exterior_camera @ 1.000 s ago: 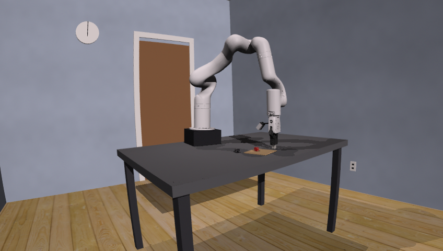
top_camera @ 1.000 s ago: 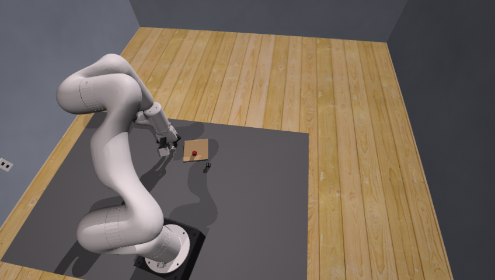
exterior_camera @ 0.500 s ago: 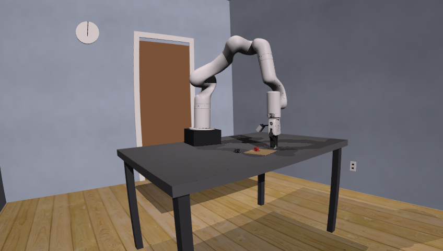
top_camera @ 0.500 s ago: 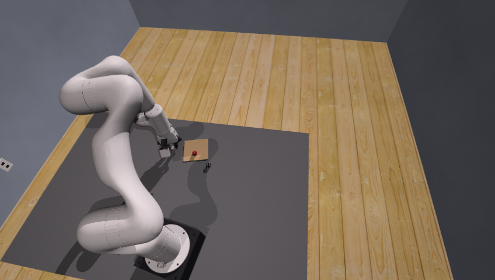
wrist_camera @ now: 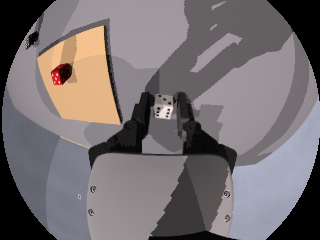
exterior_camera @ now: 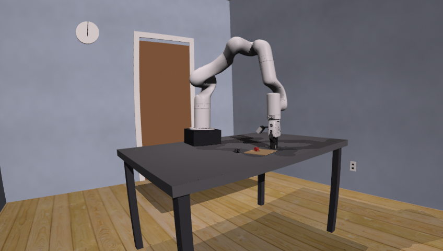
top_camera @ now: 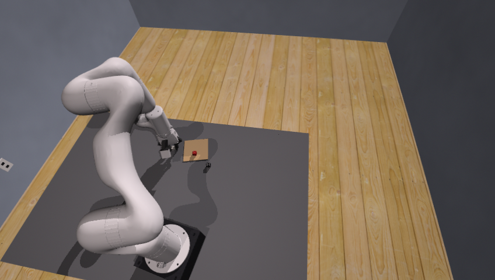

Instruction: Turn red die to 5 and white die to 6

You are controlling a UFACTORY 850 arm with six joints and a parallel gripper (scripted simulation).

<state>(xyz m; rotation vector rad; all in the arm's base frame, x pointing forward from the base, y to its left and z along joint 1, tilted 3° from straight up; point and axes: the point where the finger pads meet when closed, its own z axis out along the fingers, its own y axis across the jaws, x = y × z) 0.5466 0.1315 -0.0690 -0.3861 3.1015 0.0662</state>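
Now: the white die 10 mm below my hand. Also, from my hand: red die: 130 mm to the right, 30 mm behind, 10 mm below; tan mat: 130 mm to the right, 20 mm below; black die: 220 mm to the right, 100 mm behind, 10 mm below.
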